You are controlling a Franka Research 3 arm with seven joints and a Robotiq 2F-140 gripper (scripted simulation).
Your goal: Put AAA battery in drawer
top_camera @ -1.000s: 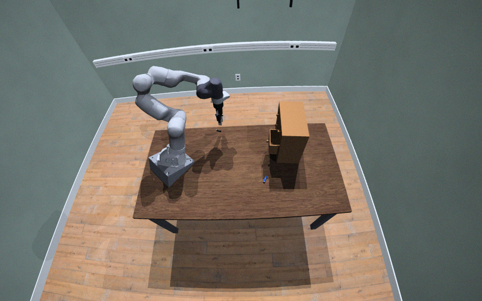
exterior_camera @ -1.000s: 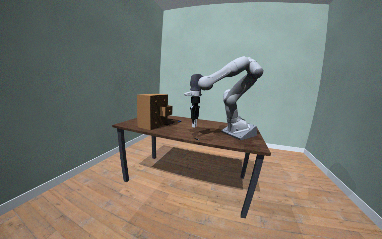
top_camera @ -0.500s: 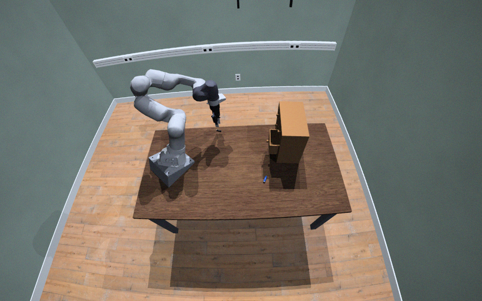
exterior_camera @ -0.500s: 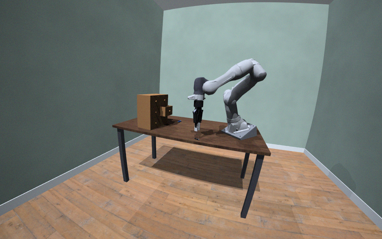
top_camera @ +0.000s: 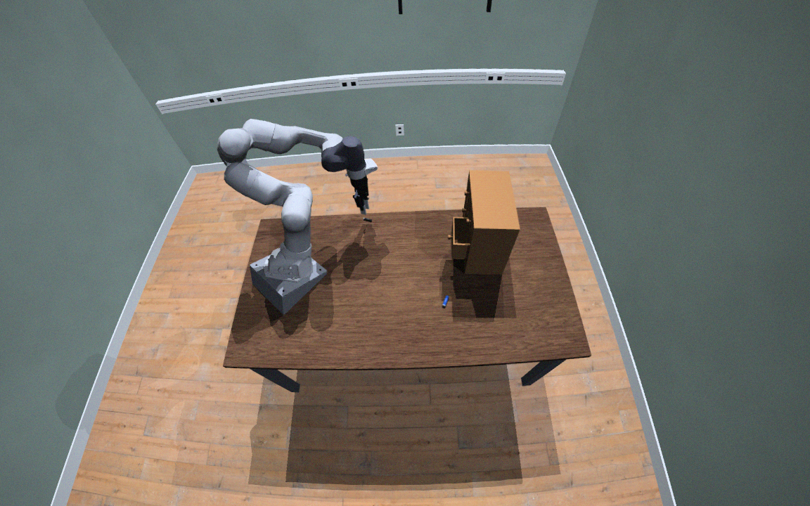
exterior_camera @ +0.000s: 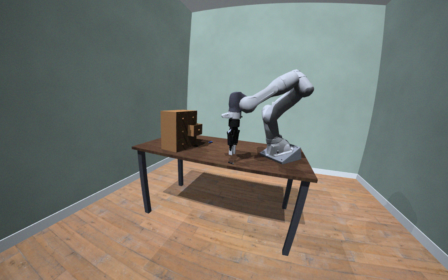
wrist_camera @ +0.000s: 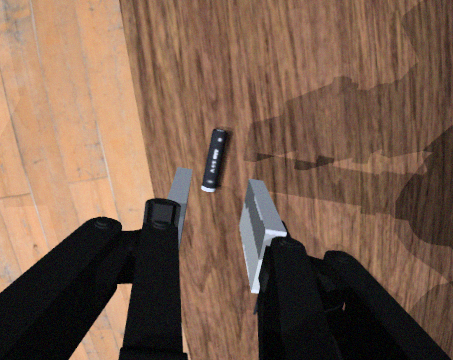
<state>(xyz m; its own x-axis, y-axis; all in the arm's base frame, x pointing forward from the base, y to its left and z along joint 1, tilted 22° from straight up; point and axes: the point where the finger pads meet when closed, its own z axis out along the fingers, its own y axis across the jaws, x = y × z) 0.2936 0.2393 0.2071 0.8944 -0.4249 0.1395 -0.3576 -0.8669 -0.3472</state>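
Right now the AAA battery is 10 cm below my hand. Also, from my hand: small blue cylinder (33 cm ahead, 49 cm to the right, 10 cm below).
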